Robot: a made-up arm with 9 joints. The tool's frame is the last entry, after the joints.
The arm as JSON. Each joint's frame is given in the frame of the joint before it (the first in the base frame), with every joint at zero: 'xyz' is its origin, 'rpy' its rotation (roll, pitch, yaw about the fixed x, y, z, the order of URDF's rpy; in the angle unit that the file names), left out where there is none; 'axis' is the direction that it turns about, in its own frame. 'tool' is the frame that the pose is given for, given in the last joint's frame.
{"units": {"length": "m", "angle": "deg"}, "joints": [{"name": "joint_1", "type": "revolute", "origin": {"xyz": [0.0, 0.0, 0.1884], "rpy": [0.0, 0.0, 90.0]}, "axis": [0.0, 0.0, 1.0]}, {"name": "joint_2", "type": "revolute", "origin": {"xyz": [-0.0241, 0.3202, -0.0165], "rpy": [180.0, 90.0, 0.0]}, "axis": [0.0, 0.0, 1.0]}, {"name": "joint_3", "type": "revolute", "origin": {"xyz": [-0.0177, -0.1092, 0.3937], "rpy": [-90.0, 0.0, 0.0]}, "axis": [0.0, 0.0, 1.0]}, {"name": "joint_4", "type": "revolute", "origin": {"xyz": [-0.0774, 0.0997, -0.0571], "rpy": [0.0, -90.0, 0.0]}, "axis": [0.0, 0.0, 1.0]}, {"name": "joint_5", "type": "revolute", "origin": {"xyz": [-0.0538, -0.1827, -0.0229], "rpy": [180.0, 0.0, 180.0]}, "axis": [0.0, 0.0, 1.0]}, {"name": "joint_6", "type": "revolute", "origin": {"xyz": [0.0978, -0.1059, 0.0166], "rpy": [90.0, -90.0, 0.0]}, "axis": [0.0, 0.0, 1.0]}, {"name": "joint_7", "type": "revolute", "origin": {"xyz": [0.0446, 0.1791, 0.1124], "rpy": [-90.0, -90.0, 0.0]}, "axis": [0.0, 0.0, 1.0]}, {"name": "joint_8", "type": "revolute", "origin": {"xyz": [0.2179, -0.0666, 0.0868], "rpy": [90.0, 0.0, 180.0]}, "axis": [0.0, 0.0, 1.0]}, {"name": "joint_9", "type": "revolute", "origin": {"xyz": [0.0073, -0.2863, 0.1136], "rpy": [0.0, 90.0, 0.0]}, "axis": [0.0, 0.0, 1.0]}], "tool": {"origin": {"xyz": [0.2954, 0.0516, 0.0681], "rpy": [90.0, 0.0, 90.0]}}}
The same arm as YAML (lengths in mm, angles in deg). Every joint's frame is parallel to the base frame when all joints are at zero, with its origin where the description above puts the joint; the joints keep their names.
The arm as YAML. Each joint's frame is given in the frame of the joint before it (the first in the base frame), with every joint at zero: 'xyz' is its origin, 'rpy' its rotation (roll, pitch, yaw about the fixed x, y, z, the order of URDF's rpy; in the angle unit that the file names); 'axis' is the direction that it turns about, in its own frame. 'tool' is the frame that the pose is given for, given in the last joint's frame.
units:
  length: mm
  angle: deg
joints:
  - name: joint_1
    type: revolute
    origin:
      xyz: [0.0, 0.0, 188.4]
      rpy: [0.0, 0.0, 0.0]
    axis: [0.0, 0.0, 1.0]
  - name: joint_2
    type: revolute
    origin:
      xyz: [-320.2, -24.1, -16.5]
      rpy: [0.0, 0.0, 0.0]
    axis: [0.0, -1.0, 0.0]
  - name: joint_3
    type: revolute
    origin:
      xyz: [-109.2, -393.7, 17.7]
      rpy: [0.0, 0.0, 0.0]
    axis: [1.0, 0.0, 0.0]
  - name: joint_4
    type: revolute
    origin:
      xyz: [-57.1, 99.7, 77.4]
      rpy: [0.0, 0.0, 0.0]
    axis: [0.0, 0.0, 1.0]
  - name: joint_5
    type: revolute
    origin:
      xyz: [-53.8, -182.7, -22.9]
      rpy: [0.0, 0.0, 0.0]
    axis: [0.0, 0.0, -1.0]
  - name: joint_6
    type: revolute
    origin:
      xyz: [-97.8, -105.9, -16.6]
      rpy: [0.0, 0.0, 0.0]
    axis: [0.0, -1.0, 0.0]
  - name: joint_7
    type: revolute
    origin:
      xyz: [179.1, -112.4, -44.6]
      rpy: [0.0, 0.0, 0.0]
    axis: [1.0, 0.0, 0.0]
  - name: joint_8
    type: revolute
    origin:
      xyz: [86.8, -217.9, 66.6]
      rpy: [0.0, 0.0, 0.0]
    axis: [0.0, 0.0, -1.0]
  - name: joint_9
    type: revolute
    origin:
      xyz: [-286.3, 7.3, -113.6]
      rpy: [0.0, 0.0, 0.0]
    axis: [0.0, 1.0, 0.0]
tool:
  origin:
    xyz: [51.6, 68.1, 295.4]
    rpy: [0.0, 0.0, 0.0]

